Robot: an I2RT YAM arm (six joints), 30 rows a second.
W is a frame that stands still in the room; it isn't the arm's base.
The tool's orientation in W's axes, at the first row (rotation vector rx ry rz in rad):
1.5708 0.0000 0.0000
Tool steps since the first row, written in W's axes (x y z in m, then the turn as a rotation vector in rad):
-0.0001 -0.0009 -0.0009 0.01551 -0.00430 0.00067
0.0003 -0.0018 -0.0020 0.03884 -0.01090 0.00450
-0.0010 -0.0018 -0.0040 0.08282 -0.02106 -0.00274
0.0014 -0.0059 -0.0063 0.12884 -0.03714 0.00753
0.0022 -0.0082 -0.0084 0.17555 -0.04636 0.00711
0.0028 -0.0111 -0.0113 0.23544 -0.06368 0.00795
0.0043 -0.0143 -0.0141 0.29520 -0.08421 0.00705
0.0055 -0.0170 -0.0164 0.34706 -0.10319 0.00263
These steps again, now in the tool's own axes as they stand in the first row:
-0.0001 -0.0009 0.0009 0.01551 0.00067 0.00430
0.0003 -0.0020 0.0018 0.03884 0.00450 0.01090
-0.0010 -0.0040 0.0018 0.08282 -0.00274 0.02106
0.0014 -0.0063 0.0059 0.12884 0.00753 0.03714
0.0022 -0.0084 0.0082 0.17555 0.00711 0.04636
0.0028 -0.0113 0.0111 0.23544 0.00795 0.06368
0.0043 -0.0141 0.0143 0.29520 0.00705 0.08421
0.0055 -0.0164 0.0170 0.34706 0.00263 0.10319

